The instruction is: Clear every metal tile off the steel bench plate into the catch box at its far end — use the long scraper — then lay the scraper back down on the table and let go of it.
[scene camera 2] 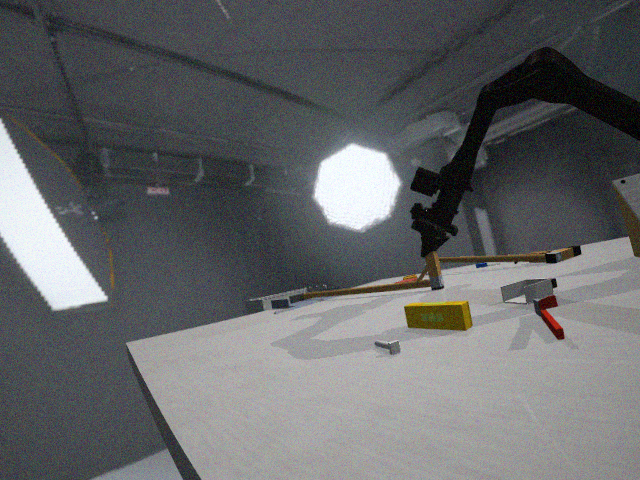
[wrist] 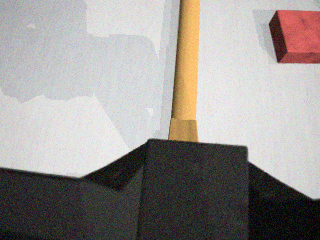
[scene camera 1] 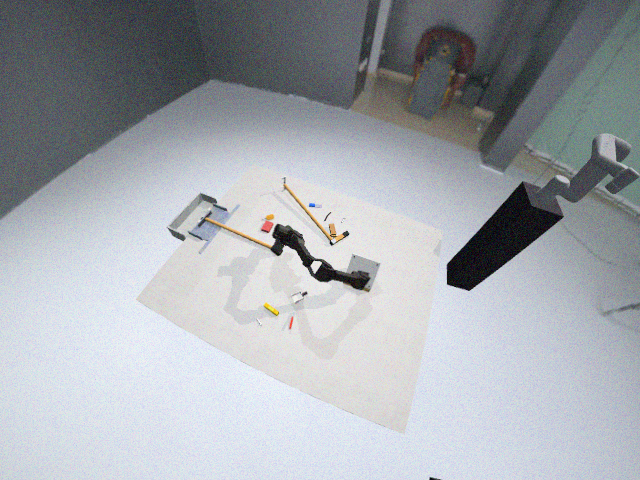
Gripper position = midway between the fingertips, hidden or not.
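Scene camera 2 shows the gripper [scene camera 2: 424, 256], along with a yellow block [scene camera 2: 452, 315] and a long scraper [scene camera 2: 432, 266]. In the wrist view, the gripper [wrist: 185, 149] and the scraper [wrist: 185, 182] appear again, while the yellow block is out of frame in the wrist view.
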